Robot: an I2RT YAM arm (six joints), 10 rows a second.
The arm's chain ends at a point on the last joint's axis. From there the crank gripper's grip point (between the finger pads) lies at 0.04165 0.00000 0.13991 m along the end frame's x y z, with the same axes.
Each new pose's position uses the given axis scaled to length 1; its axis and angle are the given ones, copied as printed.
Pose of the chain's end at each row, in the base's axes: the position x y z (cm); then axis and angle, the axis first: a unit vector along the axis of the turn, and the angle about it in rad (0 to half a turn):
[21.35 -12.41 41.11 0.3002 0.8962 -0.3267 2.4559]
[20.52 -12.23 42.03 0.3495 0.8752 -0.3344 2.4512]
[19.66 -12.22 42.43 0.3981 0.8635 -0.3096 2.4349]
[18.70 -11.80 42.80 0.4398 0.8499 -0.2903 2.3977]
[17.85 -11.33 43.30 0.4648 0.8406 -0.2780 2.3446]
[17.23 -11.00 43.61 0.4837 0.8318 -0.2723 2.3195]
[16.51 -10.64 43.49 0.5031 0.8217 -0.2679 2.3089]
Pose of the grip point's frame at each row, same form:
[24.30 -21.21 29.84 0.3002 0.8962 -0.3267 2.4559]
[23.11 -21.23 30.83 0.3495 0.8752 -0.3344 2.4512]
[22.46 -20.74 30.91 0.3981 0.8635 -0.3096 2.4349]
[21.98 -20.07 31.23 0.4398 0.8499 -0.2903 2.3977]
[21.81 -19.60 31.94 0.4648 0.8406 -0.2780 2.3446]
[21.46 -19.30 32.37 0.4837 0.8318 -0.2723 2.3195]
[20.82 -18.94 32.28 0.5031 0.8217 -0.2679 2.3089]

